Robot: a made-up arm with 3 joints.
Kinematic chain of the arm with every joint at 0, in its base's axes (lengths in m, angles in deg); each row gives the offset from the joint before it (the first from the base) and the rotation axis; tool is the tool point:
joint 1: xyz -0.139 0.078 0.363 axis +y
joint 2: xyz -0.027 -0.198 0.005 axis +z
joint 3: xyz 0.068 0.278 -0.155 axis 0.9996 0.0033 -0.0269
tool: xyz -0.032 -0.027 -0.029
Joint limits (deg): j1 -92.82..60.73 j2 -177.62..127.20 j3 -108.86..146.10
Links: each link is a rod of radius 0.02 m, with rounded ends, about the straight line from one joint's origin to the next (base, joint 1, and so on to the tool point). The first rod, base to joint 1, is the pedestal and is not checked.
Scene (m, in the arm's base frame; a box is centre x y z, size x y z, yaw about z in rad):
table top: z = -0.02
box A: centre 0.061 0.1 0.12 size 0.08 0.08 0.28 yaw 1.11
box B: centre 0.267 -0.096 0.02 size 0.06 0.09 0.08 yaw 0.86
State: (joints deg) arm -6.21 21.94 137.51
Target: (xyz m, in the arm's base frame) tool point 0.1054 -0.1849 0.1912
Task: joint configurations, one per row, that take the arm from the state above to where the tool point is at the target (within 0.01 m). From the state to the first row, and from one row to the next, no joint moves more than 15 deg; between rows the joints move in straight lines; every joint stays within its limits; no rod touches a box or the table.
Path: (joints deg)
1: 1.64 9.06 129.34
2: 9.49 -3.82 121.18
3: 17.34 -16.70 113.01
4: 25.19 -29.58 104.85
5: 33.04 -42.47 96.68
6: 40.89 -55.35 88.52
7: 31.97 -63.55 75.57
8: 23.05 -71.75 62.62
9: 14.12 -79.95 49.67
10: 5.20 -88.16 36.73
11: -3.72 -96.36 23.78

